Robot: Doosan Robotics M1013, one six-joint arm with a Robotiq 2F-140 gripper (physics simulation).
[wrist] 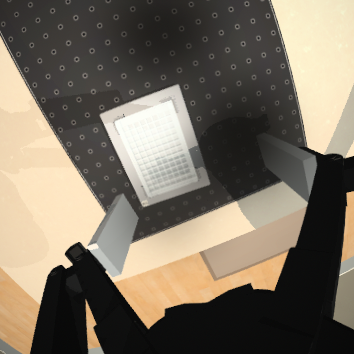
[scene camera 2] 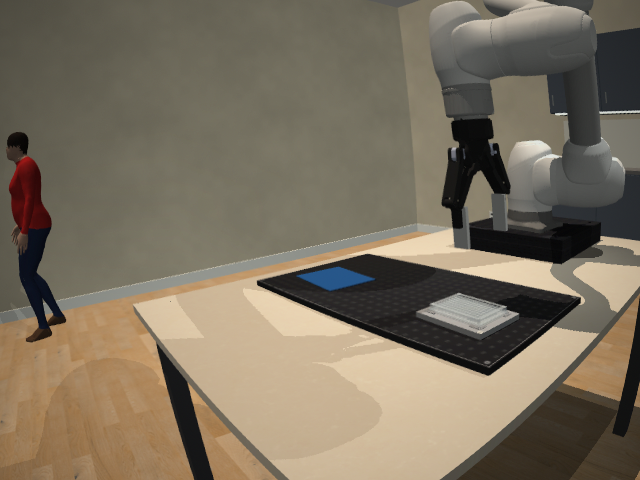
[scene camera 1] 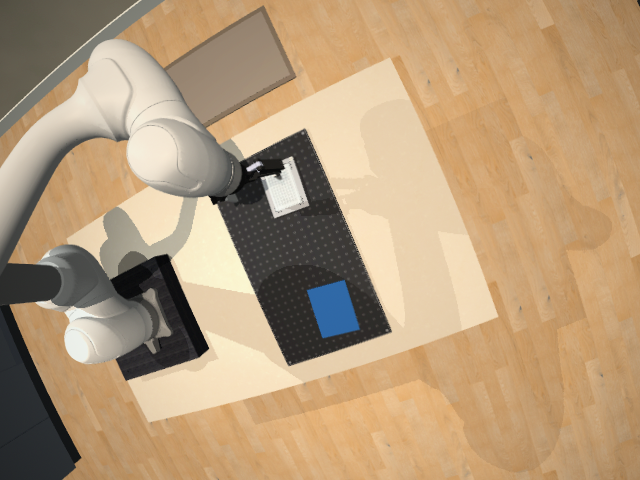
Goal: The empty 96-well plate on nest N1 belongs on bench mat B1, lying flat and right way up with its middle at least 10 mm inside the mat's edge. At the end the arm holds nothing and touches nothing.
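Places are measured from the arm's base along level axes (x ahead, y left, z up), in metres.
Where they show: gripper, fingertip midpoint: (wrist: pixel 192 179) (scene camera 2: pixel 482 238) (scene camera 1: pixel 256 185); arm's base, origin of the base link: (scene camera 2: pixel 530 226) (scene camera 1: pixel 146 316).
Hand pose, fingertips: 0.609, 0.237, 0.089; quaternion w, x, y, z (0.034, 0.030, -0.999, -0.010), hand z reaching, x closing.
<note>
Each offset is from my fingertips to the top centre of the thing, as dx, dy, dz. Level surfaces: height alone.
The white 96-well plate {+0.033, -0.006, -0.119} (scene camera 1: pixel 285 191) (scene camera 2: pixel 467 308) (wrist: pixel 160 150) lies flat on the pale nest N1 {+0.033, -0.006, -0.130} (scene camera 1: pixel 292 209) (scene camera 2: pixel 480 333) (wrist: pixel 185 125), near one end of the dark perforated board. The blue mat B1 {dz -0.143} (scene camera 1: pixel 333 310) (scene camera 2: pixel 336 277) lies flat near the board's other end, bare; it does not show in the wrist view. My gripper (scene camera 1: pixel 255 187) (scene camera 2: pixel 480 237) (wrist: pixel 192 179) is open and empty, high above the board, apart from plate and nest. In the wrist view the plate appears between and beyond the two grey finger pads, nearer the left one. The arm partly hides the gripper in scene camera 1.
The dark board {dz -0.145} (scene camera 1: pixel 310 242) (scene camera 2: pixel 372 299) (wrist: pixel 75 50) rests on the cream table {dz -0.158} (scene camera 1: pixel 434 170) (scene camera 2: pixel 232 372). The arm's black base block (scene camera 1: pixel 191 320) (scene camera 2: pixel 516 242) stands beside it. A brown rectangle (scene camera 1: pixel 232 67) lies beyond the table's edge. A person in red (scene camera 2: pixel 31 196) stands near the wall.
</note>
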